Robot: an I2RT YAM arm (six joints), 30 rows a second.
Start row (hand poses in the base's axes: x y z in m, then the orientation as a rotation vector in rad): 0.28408, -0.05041, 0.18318, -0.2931, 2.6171, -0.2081
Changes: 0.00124, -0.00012, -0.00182, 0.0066, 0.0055, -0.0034; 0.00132, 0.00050, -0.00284, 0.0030, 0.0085, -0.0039; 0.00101, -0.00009, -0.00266, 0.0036, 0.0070, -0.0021; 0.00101, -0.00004, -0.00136, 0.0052, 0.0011, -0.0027; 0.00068, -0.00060, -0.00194, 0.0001, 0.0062, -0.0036; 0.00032, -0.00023, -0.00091, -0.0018, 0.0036, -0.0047; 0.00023, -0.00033, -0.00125, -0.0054, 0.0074, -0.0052; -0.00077, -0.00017, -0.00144, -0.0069, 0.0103, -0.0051; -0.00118, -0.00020, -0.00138, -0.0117, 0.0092, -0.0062; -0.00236, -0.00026, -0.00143, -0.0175, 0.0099, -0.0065; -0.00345, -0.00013, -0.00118, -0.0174, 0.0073, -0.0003; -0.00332, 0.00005, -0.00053, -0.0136, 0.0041, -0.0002; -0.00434, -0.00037, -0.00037, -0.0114, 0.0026, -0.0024; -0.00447, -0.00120, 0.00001, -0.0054, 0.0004, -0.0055; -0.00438, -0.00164, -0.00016, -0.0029, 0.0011, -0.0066; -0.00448, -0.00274, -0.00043, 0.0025, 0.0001, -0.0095; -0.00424, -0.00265, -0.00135, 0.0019, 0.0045, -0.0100; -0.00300, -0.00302, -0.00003, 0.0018, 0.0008, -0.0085; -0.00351, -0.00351, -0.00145, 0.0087, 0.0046, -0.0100; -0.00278, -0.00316, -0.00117, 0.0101, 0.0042, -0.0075
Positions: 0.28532, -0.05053, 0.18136, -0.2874, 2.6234, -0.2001; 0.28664, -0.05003, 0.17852, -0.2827, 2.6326, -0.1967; 0.28765, -0.05012, 0.17586, -0.2799, 2.6400, -0.1920; 0.28866, -0.05016, 0.17450, -0.2748, 2.6417, -0.1859; 0.28934, -0.05076, 0.17256, -0.2710, 2.6485, -0.1864; 0.28966, -0.05099, 0.17165, -0.2660, 2.6529, -0.1900; 0.28989, -0.05132, 0.17040, -0.2621, 2.6610, -0.1983; 0.28912, -0.05149, 0.16896, -0.2592, 2.6719, -0.2083; 0.28794, -0.05169, 0.16758, -0.2562, 2.6816, -0.2253; 0.28558, -0.05195, 0.16615, -0.2546, 2.6917, -0.2502; 0.28213, -0.05208, 0.16497, -0.2608, 2.6978, -0.2734; 0.27881, -0.05203, 0.16444, -0.2654, 2.7009, -0.2917; 0.27447, -0.05240, 0.16407, -0.2661, 2.7030, -0.3077; 0.27000, -0.05360, 0.16408, -0.2604, 2.7041, -0.3166; 0.26562, -0.05524, 0.16392, -0.2526, 2.7063, -0.3224; 0.26114, -0.05798, 0.16349, -0.2391, 2.7086, -0.3218; 0.25690, -0.06063, 0.16214, -0.2261, 2.7152, -0.3219; 0.25390, -0.06365, 0.16211, -0.2143, 2.7178, -0.3219; 0.25039, -0.06716, 0.16066, -0.1993, 2.7251, -0.3128; 0.24761, -0.07032, 0.15949, -0.1872, 2.7316, -0.3010
